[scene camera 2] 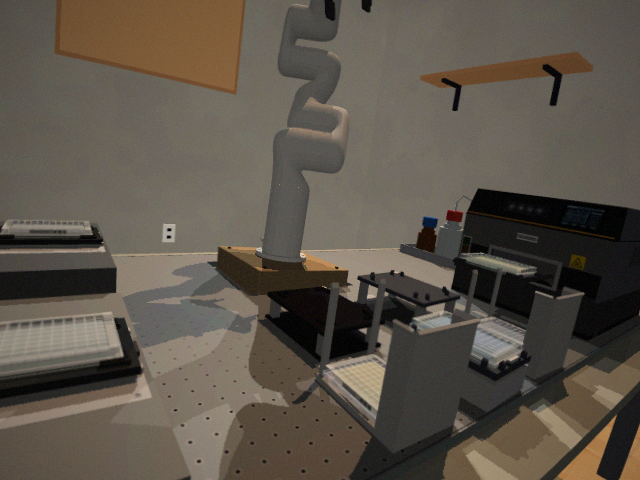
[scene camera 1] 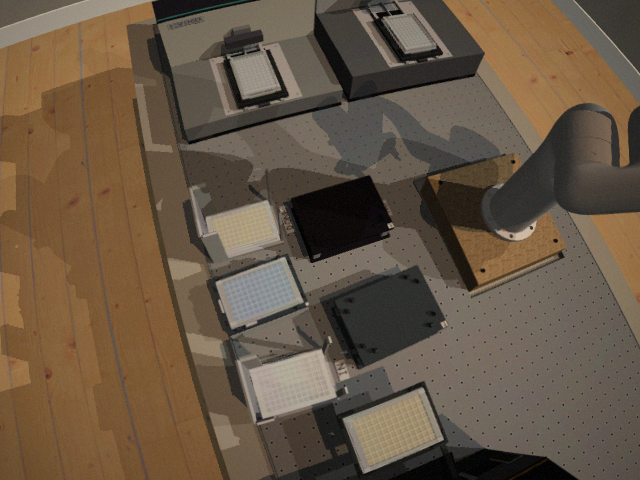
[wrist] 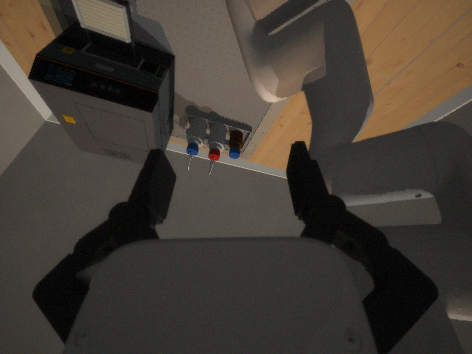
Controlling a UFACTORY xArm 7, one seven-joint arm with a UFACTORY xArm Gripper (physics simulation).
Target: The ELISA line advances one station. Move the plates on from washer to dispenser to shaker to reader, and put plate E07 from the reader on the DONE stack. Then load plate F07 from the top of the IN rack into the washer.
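Places are measured from the arm's base along level axes (x ahead, y left, z up), in metres.
Pixels of known places: gripper, fingertip midpoint: (scene camera 2: 347, 15) (wrist: 228, 159); arm's base, link origin: (scene camera 2: 280, 256) (scene camera 1: 508, 213).
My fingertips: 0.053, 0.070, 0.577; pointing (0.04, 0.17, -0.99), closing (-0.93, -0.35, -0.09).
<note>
Ahead of a thing's pixels: the offset from my fingertips to its top centre, as dx, dy, dz. "pt": to the spot under its first point.
My gripper (scene camera 2: 347, 7) (wrist: 228, 159) is open and empty, high above the bench. A plate with yellow wells {+0.353, +0.199, -0.489} (scene camera 1: 393, 429) (scene camera 2: 497, 264) (wrist: 106, 18) lies on the tray sticking out of the black reader {+0.362, +0.506, -0.345} (scene camera 2: 537, 237) (wrist: 107, 100). A blue plate {+0.464, -0.085, -0.546} (scene camera 1: 259, 292) lies on the shaker between the two racks. A yellow plate {+0.454, -0.230, -0.593} (scene camera 1: 242, 227) (scene camera 2: 360, 381) lies in the DONE rack {pt +0.522, -0.260, -0.545} (scene camera 2: 421, 384). A white plate {+0.463, +0.075, -0.580} (scene camera 1: 293, 383) lies on top in the IN rack {pt +0.531, +0.045, -0.541} (scene camera 2: 554, 330). Clear plates {+0.326, -0.553, -0.535} (scene camera 1: 254, 74) {-0.049, -0.546, -0.504} (scene camera 1: 412, 33) sit on the two grey instruments. Plate labels are unreadable.
A black raised platform {+0.258, -0.181, -0.564} (scene camera 1: 341, 217) and a dark grey one with pegs {+0.256, +0.028, -0.545} (scene camera 1: 388, 316) stand between the racks and the arm's wooden base (scene camera 1: 454, 227). Bottles {-0.028, +0.639, -0.368} (scene camera 2: 449, 235) (wrist: 216, 137) stand beside the reader. A wall shelf (scene camera 2: 506, 70) hangs at the right.
</note>
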